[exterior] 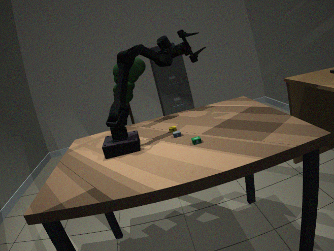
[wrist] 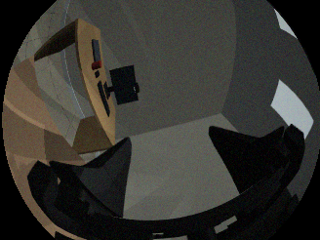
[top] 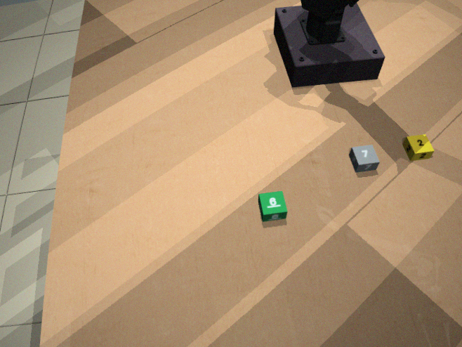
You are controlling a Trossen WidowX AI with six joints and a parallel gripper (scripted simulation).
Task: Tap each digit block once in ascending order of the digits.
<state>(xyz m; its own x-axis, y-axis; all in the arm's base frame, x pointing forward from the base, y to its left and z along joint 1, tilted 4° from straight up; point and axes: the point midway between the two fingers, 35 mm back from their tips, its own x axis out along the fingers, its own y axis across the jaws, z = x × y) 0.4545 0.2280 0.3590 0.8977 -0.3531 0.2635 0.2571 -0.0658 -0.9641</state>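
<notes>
The yellow block lies 380 mm below my gripper tip, 270 mm behind it and 120 mm to the right of it. Also, from my gripper tip: grey block 380 mm below, 260 mm behind, 210 mm to the right; then green block 380 mm below, 360 mm to the right, 210 mm behind.
</notes>
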